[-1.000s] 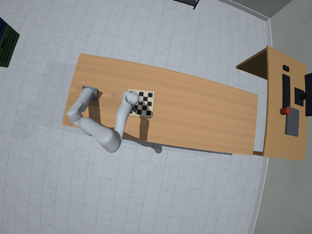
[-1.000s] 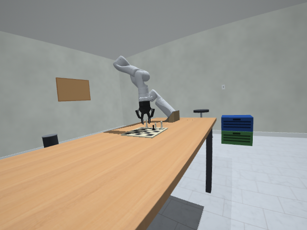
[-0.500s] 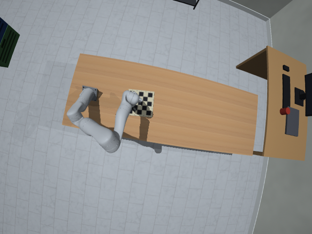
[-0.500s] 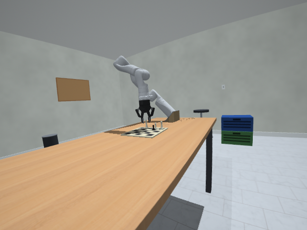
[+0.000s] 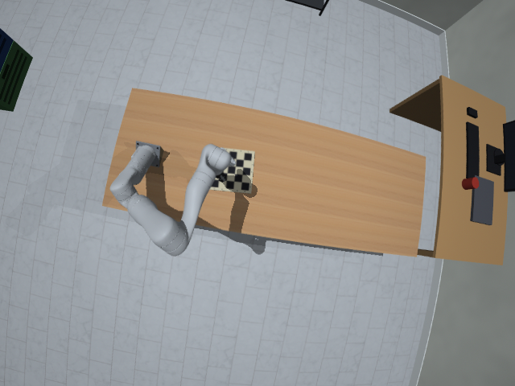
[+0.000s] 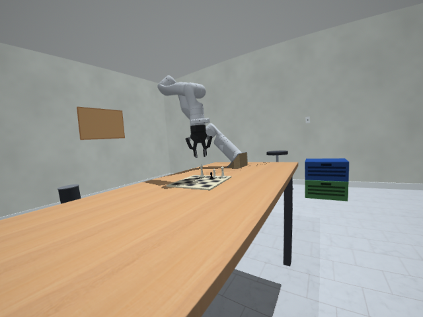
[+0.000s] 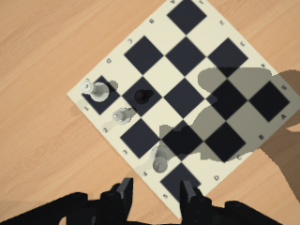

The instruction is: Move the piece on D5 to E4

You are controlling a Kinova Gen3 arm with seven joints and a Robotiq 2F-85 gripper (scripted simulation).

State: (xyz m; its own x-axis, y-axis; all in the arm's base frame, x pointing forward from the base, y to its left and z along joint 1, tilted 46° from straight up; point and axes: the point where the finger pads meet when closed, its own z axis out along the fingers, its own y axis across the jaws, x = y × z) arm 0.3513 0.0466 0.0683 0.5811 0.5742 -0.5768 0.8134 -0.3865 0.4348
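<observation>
Now: hand 10 cm above the black piece, 8 cm to the right of it and 3 cm short of it. From my hand the other things lie so: small chessboard (12 cm below, 7 cm ahead, 5 cm to the left).
</observation>
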